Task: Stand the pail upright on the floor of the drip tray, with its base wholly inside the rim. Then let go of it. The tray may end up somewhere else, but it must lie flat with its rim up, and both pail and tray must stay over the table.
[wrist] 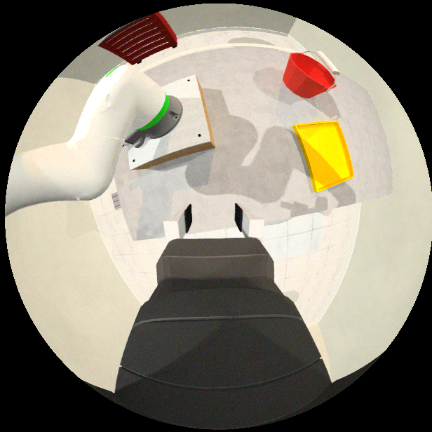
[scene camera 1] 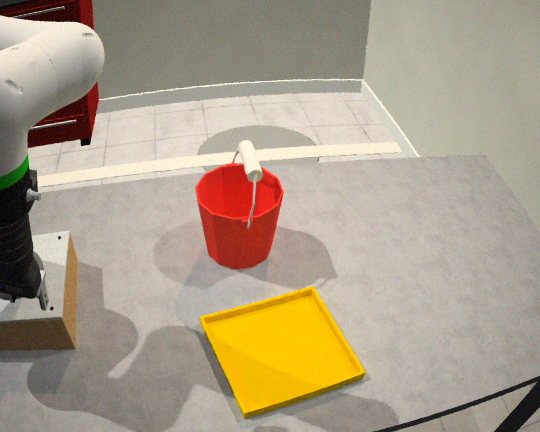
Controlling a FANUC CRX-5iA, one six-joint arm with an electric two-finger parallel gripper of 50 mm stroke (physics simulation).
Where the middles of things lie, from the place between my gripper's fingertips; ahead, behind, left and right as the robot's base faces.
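Yellow drip tray [scene camera 1: 276, 352]: far below my hand, far ahead of it, a touch to the right of it.
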